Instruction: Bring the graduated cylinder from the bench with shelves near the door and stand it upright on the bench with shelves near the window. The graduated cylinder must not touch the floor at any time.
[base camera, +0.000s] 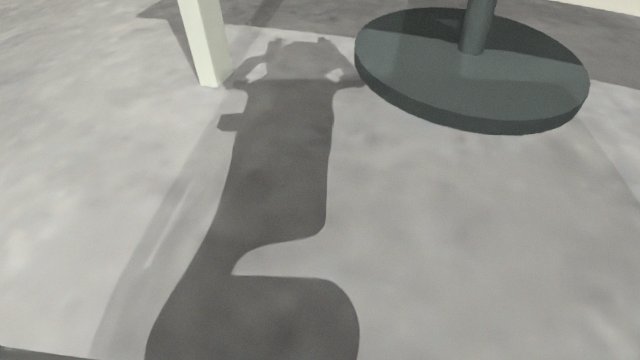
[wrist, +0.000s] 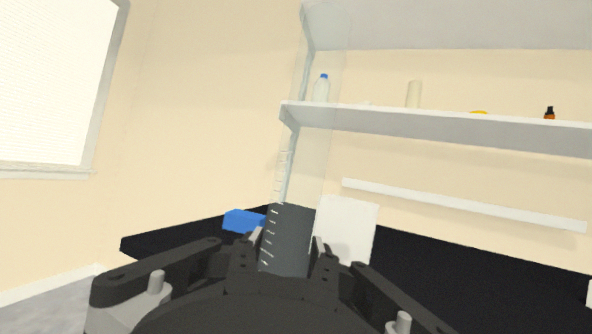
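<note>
My gripper (wrist: 287, 242) visible. Blue box (wrist: 237, 220), window (wrist: 64, 64) too.
</note>
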